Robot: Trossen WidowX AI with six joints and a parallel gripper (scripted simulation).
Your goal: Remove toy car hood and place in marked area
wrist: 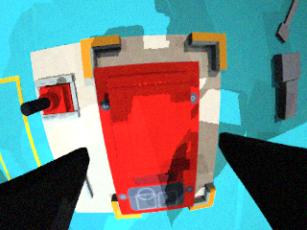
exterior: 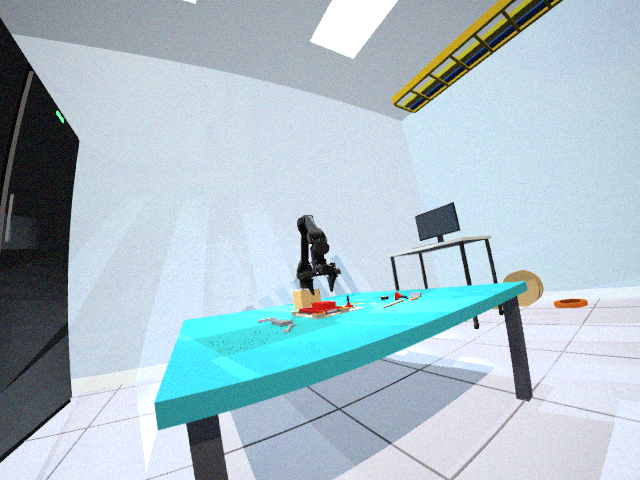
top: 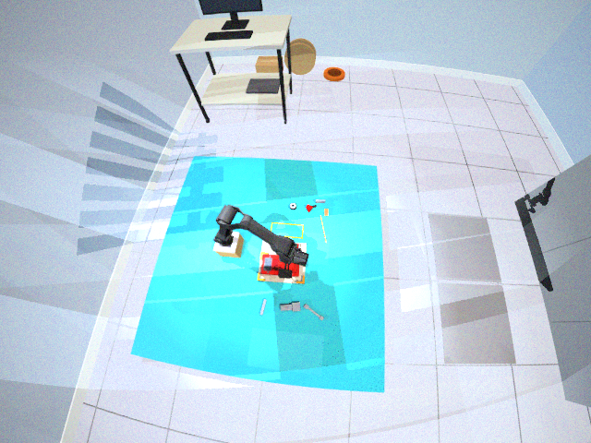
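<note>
The hood is 50 mm below my gripper tip. Round my gripper tip: black wheel 20 mm behind, 360 mm to the left, 80 mm below.
</note>
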